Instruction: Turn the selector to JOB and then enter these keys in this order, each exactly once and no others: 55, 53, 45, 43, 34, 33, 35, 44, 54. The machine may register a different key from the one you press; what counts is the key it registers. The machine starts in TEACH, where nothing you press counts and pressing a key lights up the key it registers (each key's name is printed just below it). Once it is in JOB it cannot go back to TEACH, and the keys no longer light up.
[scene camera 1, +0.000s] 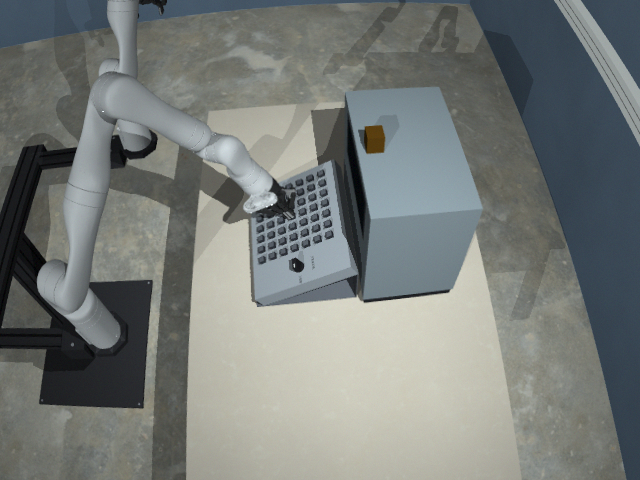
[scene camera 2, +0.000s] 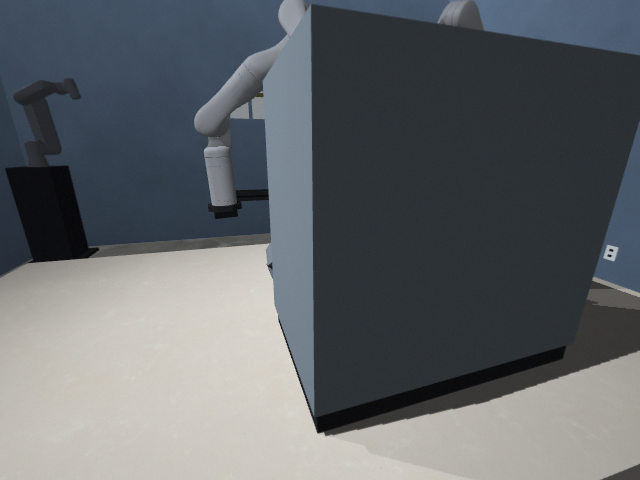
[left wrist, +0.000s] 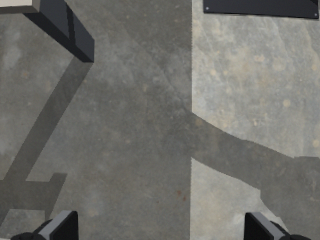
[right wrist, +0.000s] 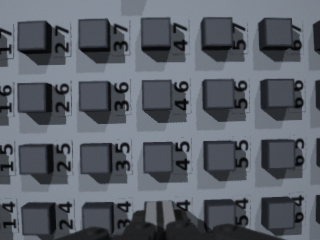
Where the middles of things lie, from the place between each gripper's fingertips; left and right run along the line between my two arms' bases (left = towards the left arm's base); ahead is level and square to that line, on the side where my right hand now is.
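So you can picture it, my right gripper (scene camera 1: 291, 215) is now 5 cm to the left of the sloped grey key panel (scene camera 1: 333, 260), 4 cm short of it and 5 cm above it. Going by its middle, the panel is nearer to my right gripper than to my left hand.
My left hand is 84 cm to the left of that sloped grey key panel, 53 cm short of it, and 23 cm above it.
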